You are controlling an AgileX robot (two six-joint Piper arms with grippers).
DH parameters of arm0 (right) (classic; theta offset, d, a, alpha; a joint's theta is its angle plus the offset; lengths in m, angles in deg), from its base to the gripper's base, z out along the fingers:
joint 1: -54.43 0.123 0 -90
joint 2: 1.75 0 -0.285 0
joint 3: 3.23 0 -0.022 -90
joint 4: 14.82 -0.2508 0 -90
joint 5: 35.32 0 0.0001 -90
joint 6: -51.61 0.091 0 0
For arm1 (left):
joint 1: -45.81 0.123 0 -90
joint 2: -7.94 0 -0.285 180
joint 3: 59.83 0 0.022 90
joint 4: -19.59 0.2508 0 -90
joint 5: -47.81 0 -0.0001 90
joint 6: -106.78 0.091 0 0
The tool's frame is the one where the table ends.
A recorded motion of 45 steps. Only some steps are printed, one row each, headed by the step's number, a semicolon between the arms.
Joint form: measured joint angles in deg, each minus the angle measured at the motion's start. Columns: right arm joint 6, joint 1, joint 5, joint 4, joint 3, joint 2; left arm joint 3, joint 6, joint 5, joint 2, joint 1, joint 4.
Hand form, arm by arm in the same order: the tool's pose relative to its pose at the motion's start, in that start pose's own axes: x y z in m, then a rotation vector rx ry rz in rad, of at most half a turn. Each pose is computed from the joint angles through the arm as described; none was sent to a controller.
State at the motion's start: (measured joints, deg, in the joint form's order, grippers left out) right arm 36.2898 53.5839 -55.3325 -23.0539 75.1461 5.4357; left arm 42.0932 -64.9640 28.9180 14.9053 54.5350 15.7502
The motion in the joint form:
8: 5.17 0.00 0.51 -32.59 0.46 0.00; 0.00 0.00 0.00 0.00 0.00 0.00
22: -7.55 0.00 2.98 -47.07 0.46 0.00; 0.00 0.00 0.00 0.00 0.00 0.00
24: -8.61 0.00 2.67 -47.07 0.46 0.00; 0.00 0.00 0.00 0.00 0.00 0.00
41: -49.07 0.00 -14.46 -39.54 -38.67 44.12; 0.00 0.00 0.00 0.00 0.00 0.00
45: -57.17 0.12 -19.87 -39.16 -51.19 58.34; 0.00 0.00 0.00 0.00 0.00 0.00
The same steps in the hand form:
8: -0.0069 0.0147 -0.0007 -0.1850 -0.0431 0.6264; 0.0000 0.0000 0.0000 0.0000 0.0000 0.0000
22: -0.0149 0.0158 -0.0021 -0.2272 -0.1228 0.6494; 0.0000 0.0000 0.0000 0.0000 0.0000 0.0000
24: -0.0147 0.0162 -0.0021 -0.2295 -0.1207 0.6303; 0.0000 0.0000 0.0000 0.0000 0.0000 0.0000
41: -0.1734 0.0084 0.0522 -0.4158 0.0735 -0.2069; 0.0000 0.0000 0.0000 0.0000 0.0000 0.0000
45: -0.2096 0.0066 0.0984 -0.5150 0.1170 -0.3493; 0.0000 0.0000 0.0000 0.0000 0.0000 0.0000

